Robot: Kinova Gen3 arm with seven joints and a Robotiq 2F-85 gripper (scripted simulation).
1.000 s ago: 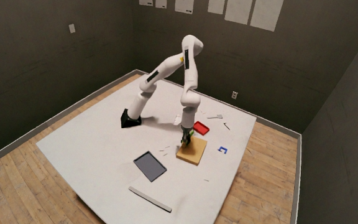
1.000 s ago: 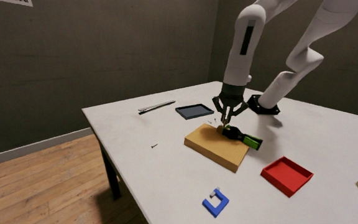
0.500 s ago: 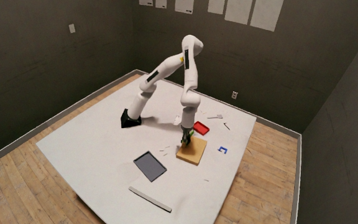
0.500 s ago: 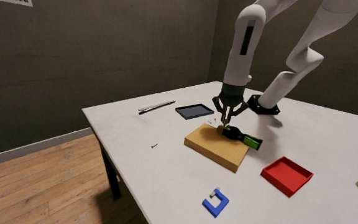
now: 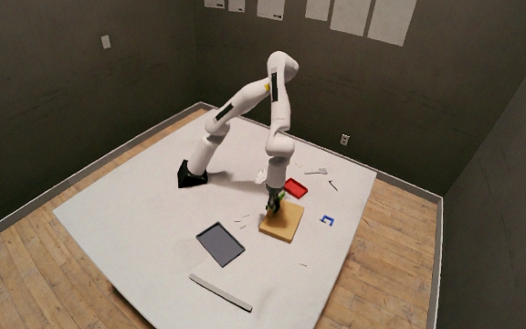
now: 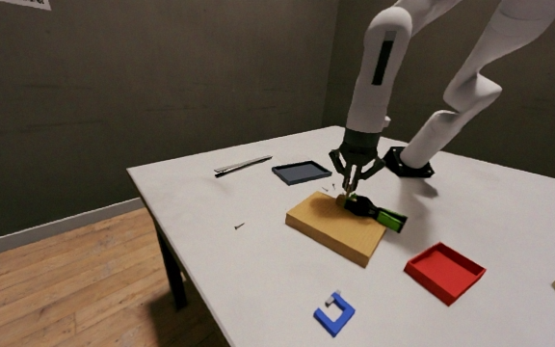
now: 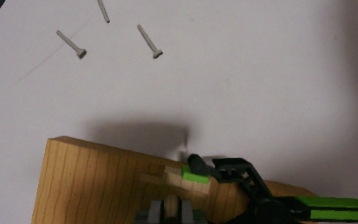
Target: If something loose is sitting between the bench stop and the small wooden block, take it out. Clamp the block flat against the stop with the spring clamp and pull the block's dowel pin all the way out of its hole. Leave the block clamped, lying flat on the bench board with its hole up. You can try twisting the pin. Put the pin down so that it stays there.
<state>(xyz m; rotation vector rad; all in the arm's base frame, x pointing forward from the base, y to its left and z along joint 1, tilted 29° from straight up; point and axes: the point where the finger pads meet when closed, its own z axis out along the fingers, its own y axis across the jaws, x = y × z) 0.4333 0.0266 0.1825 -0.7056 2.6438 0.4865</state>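
My gripper is now 20 mm above the dowel pin. Round my hand: grey tray (50 mm behind, 260 mm to the right, 90 mm below); then red tray (40 mm behind, 220 mm to the left, 90 mm below); then small wooden block (50 mm below).
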